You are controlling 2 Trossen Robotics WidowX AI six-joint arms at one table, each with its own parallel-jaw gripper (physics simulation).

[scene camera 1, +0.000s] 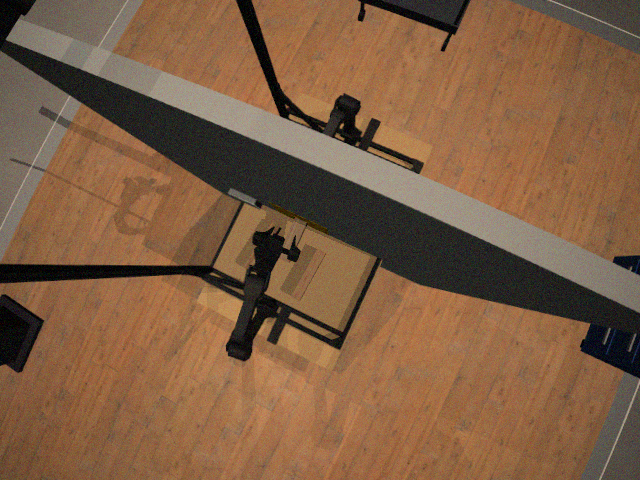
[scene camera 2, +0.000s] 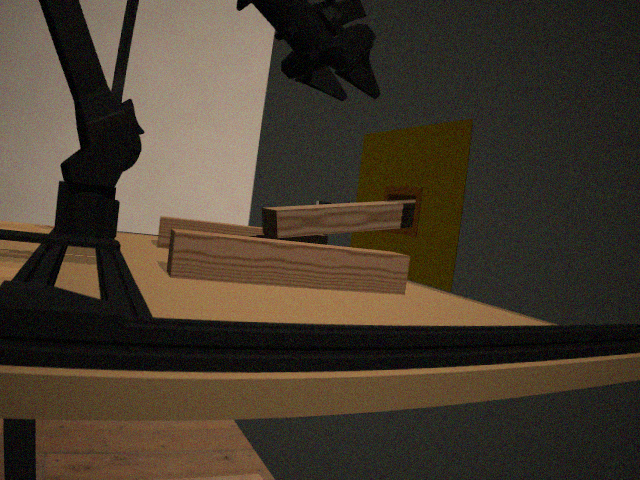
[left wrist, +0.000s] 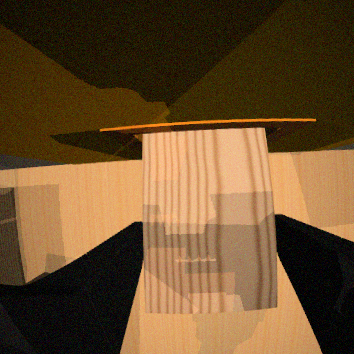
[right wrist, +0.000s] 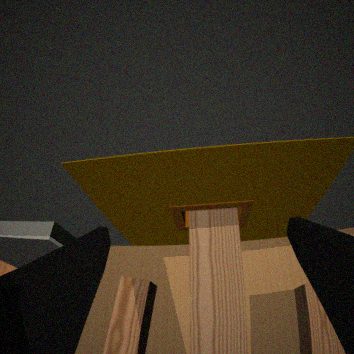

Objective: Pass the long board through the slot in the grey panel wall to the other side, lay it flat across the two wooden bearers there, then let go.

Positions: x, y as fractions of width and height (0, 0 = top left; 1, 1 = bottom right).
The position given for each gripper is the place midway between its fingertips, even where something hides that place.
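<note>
Right gripper (scene camera 2: 0.56, 0.21) open, holding nothing. Right gripper (scene camera 1: 0.44, 0.48) visible there too. Right gripper (right wrist: 0.56, 0.66) likewise. Left gripper (left wrist: 0.59, 0.64) visible. Slot (scene camera 2: 0.61, 0.40) visible. Slot (left wrist: 0.37, 0.39) too. Slot (right wrist: 0.51, 0.60) as well. Grey upright piece (right wrist: 0.09, 0.67) visible.
</note>
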